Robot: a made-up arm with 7 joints.
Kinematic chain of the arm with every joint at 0, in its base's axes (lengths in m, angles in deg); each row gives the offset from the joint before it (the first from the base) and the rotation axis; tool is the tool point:
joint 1: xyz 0 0 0.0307 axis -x
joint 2: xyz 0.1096 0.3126 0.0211 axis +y
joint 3: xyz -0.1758 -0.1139 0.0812 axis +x
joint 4: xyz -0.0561 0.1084 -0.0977 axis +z
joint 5: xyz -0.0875 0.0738 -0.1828 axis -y
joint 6: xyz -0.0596 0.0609 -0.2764 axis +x
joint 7: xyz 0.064 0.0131 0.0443 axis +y
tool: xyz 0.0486 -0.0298 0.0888
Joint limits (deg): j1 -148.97..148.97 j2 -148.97..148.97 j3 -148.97..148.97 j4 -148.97..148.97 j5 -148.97..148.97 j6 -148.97..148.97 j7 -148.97..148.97
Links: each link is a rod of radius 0.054 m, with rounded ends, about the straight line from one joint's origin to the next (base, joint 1, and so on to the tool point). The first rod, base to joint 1, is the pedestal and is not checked.
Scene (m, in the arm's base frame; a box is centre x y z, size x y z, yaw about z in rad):
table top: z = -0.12
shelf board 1: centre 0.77 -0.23 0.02 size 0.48 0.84 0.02 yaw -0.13
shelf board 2: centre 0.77 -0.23 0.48 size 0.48 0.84 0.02 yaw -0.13
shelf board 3: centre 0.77 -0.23 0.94 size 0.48 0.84 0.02 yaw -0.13
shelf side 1: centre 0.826 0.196 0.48 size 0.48 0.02 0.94 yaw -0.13
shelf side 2: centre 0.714 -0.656 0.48 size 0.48 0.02 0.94 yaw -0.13
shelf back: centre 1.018 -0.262 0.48 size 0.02 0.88 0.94 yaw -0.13
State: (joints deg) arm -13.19 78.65 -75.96 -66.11 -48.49 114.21 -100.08
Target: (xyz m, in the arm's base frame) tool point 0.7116 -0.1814 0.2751
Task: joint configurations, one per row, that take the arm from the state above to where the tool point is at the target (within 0.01 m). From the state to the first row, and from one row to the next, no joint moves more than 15 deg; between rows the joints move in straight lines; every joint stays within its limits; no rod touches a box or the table.
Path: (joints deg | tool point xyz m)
1: -15.19 88.81 -82.03 -51.75 -39.17 109.14 -112.30 | -0.3206 -0.2929 0.3626
2: -17.19 98.98 -88.10 -37.39 -29.84 104.07 -124.52 | -0.1426 -0.4136 0.4143
3: -19.18 109.14 -94.17 -23.03 -20.52 99.00 -136.75 | 0.0538 -0.4948 0.3923
4: -21.18 119.30 -100.24 -8.66 -11.20 93.93 -148.97 | 0.2350 -0.5295 0.3060
5: -17.04 125.24 -104.65 -7.47 -21.84 95.13 -136.88 | 0.3577 -0.4878 0.3545
6: -12.90 131.17 -109.06 -6.28 -32.49 96.33 -124.79 | 0.4727 -0.4222 0.3749
7: -8.76 137.10 -113.47 -5.08 -43.13 97.54 -112.71 | 0.5728 -0.3429 0.3661
8: -4.62 143.04 -117.88 -3.89 -53.78 98.74 -100.62 | 0.6531 -0.2599 0.3310
9: -0.49 148.97 -122.29 -2.69 -64.42 99.94 -88.53 | 0.7116 -0.1814 0.2751

